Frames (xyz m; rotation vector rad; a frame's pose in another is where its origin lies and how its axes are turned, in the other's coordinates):
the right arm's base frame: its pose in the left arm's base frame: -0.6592 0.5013 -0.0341 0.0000 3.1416 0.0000
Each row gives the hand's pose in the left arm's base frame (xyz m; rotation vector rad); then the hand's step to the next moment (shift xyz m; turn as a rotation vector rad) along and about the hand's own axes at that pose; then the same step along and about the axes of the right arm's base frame.
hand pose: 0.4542 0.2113 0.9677 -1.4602 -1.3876 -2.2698
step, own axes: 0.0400 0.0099 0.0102 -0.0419 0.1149 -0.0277
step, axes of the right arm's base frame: 0.0093 0.0161 -0.0381 -0.0634 -0.1017 -0.0370
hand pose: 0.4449 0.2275 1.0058 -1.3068 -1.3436 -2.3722
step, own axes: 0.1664 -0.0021 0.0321 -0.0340 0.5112 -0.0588
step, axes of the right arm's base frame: 0.0843 0.0735 -0.1274 -0.2275 -0.3601 -0.2907
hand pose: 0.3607 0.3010 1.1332 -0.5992 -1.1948 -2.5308
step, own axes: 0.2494 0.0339 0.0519 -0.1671 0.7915 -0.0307
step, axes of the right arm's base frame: 0.1913 0.0015 -0.1716 -0.4674 -0.5021 -0.4298
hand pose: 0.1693 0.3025 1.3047 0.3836 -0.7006 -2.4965
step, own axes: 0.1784 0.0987 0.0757 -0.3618 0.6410 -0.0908
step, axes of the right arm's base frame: 0.1379 -0.1395 -0.0939 -0.5919 -0.3094 -0.3225
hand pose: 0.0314 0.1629 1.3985 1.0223 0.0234 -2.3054
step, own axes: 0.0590 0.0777 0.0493 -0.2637 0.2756 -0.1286
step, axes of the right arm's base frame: 0.0215 -0.1065 -0.0117 -0.3700 -0.0539 -0.1491
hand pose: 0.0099 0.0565 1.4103 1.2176 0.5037 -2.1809
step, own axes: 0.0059 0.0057 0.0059 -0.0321 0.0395 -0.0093
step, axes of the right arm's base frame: 0.0025 -0.0095 0.0023 -0.0449 -0.0147 -0.0211
